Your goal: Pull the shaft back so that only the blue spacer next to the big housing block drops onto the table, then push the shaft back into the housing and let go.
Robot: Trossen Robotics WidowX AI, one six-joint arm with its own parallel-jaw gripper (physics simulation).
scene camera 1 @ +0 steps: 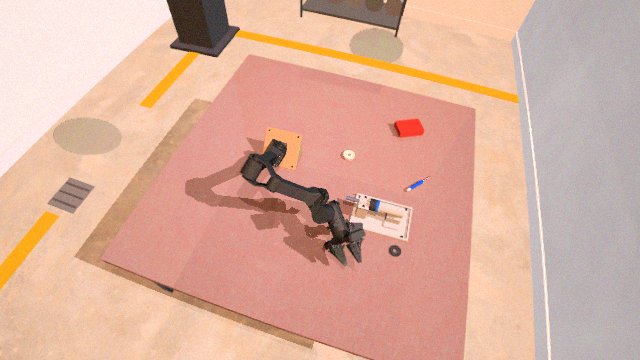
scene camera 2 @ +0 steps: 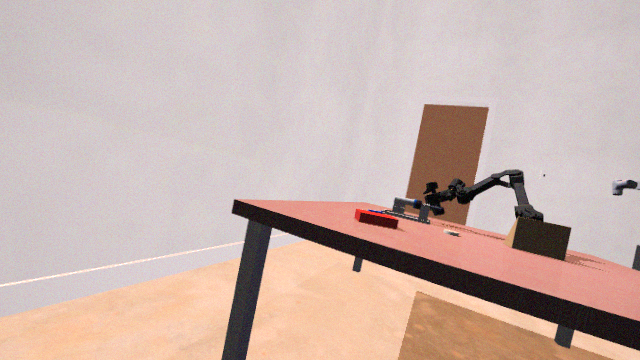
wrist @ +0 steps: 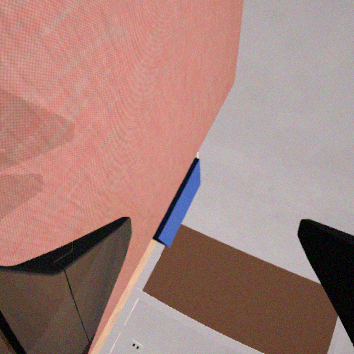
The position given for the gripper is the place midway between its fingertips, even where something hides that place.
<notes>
The gripper point(scene camera 1: 352, 264) is open and holds nothing. Also in view: a shaft fixture point(scene camera 1: 392, 220).
The gripper also shows in the wrist view point(wrist: 215, 226).
</notes>
